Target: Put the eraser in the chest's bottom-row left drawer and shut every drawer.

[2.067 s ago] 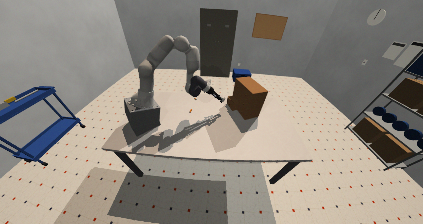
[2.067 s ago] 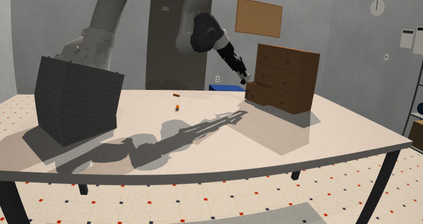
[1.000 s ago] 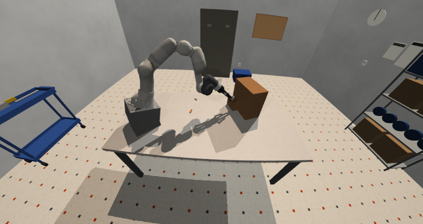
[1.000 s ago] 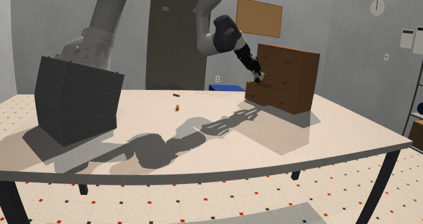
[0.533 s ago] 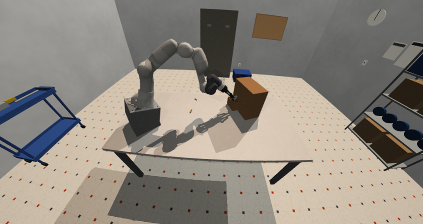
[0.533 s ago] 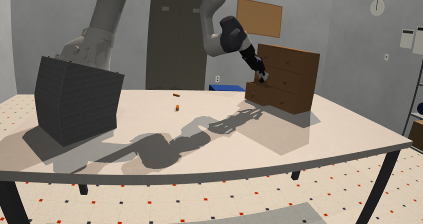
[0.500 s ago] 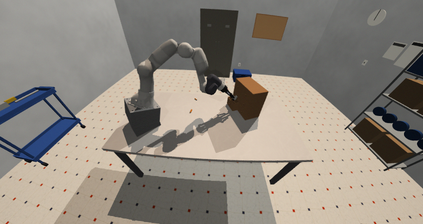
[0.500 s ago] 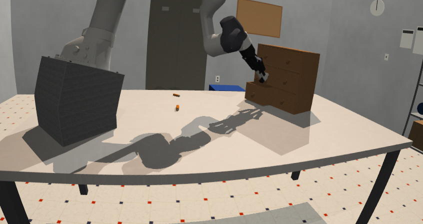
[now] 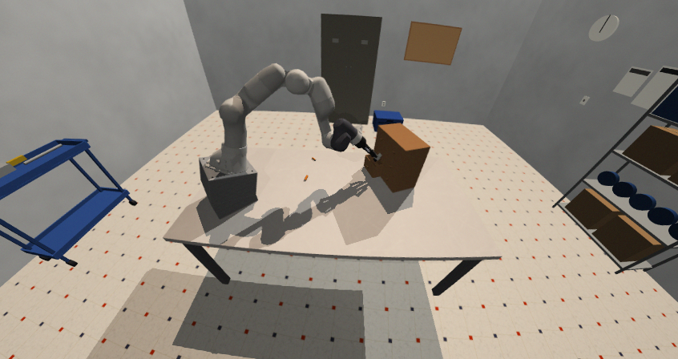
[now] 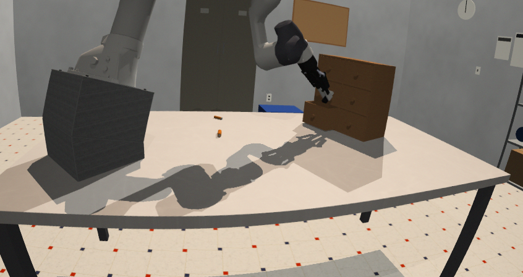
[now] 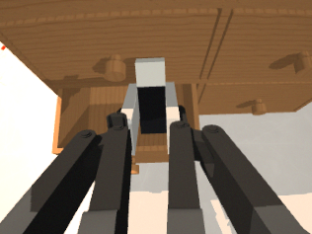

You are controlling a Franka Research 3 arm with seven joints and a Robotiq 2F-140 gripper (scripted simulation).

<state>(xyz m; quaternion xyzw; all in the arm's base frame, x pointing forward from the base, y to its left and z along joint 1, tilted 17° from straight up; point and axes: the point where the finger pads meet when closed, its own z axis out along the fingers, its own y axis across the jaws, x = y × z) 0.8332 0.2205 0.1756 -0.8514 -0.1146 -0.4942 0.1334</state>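
My hand is 20 mm short of the eraser, 10 mm to the right of it and 10 mm above it.
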